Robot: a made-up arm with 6 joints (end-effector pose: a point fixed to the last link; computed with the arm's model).
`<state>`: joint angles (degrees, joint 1 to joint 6).
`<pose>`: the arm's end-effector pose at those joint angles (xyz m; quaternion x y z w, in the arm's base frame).
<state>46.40 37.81 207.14 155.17 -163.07 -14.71</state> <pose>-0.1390 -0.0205 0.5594 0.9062 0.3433 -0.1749 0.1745</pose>
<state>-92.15 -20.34 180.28 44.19 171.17 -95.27</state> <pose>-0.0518 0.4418 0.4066 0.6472 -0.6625 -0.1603 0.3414</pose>
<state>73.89 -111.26 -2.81 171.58 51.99 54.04</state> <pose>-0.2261 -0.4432 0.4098 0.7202 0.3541 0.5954 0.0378</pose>
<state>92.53 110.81 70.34 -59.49 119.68 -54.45</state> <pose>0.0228 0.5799 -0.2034 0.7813 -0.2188 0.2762 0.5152</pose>
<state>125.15 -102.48 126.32 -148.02 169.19 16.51</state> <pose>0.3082 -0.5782 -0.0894 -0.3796 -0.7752 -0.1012 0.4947</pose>
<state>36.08 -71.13 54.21 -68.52 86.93 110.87</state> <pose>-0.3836 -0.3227 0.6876 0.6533 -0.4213 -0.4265 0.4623</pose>
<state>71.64 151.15 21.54 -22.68 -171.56 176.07</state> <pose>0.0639 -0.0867 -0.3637 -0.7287 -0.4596 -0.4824 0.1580</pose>
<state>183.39 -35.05 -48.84 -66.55 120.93 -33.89</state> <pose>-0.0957 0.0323 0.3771 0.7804 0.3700 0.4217 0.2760</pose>
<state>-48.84 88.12 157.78 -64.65 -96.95 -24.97</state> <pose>0.3598 -0.4736 0.5352 0.3450 0.1832 0.1070 0.9143</pose>
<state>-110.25 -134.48 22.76 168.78 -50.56 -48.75</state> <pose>0.2983 0.5386 0.0686 0.2474 0.4672 0.4473 0.7214</pose>
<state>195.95 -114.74 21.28 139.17 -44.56 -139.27</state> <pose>0.6449 0.1093 0.2587 0.9243 0.3617 0.0923 0.0799</pose>
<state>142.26 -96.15 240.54 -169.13 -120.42 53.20</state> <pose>0.0024 -0.1202 0.0281 -0.4263 -0.4630 -0.5330 0.5656</pose>
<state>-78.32 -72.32 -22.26 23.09 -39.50 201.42</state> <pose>-0.1217 0.1559 0.6355 0.6248 -0.7091 -0.1543 0.2882</pose>
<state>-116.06 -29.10 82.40 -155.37 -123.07 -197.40</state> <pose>0.2015 0.2147 0.9063 0.8723 0.2173 -0.4291 0.0880</pose>
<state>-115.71 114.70 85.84 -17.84 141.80 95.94</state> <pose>-0.3626 -0.5440 -0.1329 0.5808 -0.1038 0.6978 0.4062</pose>
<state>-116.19 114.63 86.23 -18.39 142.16 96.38</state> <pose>-0.3675 -0.5422 -0.1309 0.5750 -0.1053 0.6954 0.4180</pose>
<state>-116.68 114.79 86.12 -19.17 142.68 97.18</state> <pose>-0.3708 -0.5375 -0.1344 0.5666 -0.1140 0.6935 0.4301</pose>
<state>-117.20 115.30 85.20 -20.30 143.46 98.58</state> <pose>-0.3718 -0.5279 -0.1463 0.5543 -0.1343 0.6921 0.4425</pose>
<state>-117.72 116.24 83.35 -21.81 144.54 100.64</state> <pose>-0.3691 -0.5122 -0.1677 0.5375 -0.1681 0.6900 0.4547</pose>
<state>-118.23 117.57 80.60 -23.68 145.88 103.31</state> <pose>-0.3621 -0.4900 -0.1970 0.5166 -0.2147 0.6854 0.4661</pose>
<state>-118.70 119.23 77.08 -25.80 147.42 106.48</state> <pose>-0.3503 -0.4611 -0.2315 0.4928 -0.2718 0.6760 0.4756</pose>
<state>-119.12 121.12 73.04 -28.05 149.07 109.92</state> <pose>-0.3339 -0.4265 -0.2673 0.4679 -0.3352 0.6602 0.4825</pose>
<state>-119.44 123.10 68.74 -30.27 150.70 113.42</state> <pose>-0.3137 -0.3883 -0.3008 0.4440 -0.3999 0.6380 0.4857</pose>
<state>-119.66 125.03 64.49 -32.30 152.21 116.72</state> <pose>-0.2917 -0.3494 -0.3290 0.4231 -0.4607 0.6110 0.4853</pose>
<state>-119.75 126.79 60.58 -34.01 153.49 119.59</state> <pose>-0.2698 -0.3129 -0.3507 0.4068 -0.5132 0.5826 0.4813</pose>
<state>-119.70 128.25 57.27 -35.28 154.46 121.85</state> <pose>-0.2505 -0.2821 -0.3657 0.3961 -0.5544 0.5571 0.4748</pose>
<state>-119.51 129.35 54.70 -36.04 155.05 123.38</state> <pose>-0.2351 -0.2589 -0.3751 0.3911 -0.5835 0.5379 0.4660</pose>
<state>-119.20 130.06 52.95 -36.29 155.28 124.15</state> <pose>-0.2244 -0.2440 -0.3802 0.3914 -0.6006 0.5273 0.4561</pose>
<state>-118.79 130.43 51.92 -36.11 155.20 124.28</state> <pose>-0.2180 -0.2368 -0.3825 0.3958 -0.6078 0.5247 0.4457</pose>
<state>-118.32 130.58 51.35 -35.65 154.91 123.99</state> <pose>-0.2143 -0.2344 -0.3833 0.4026 -0.6089 0.5274 0.4347</pose>
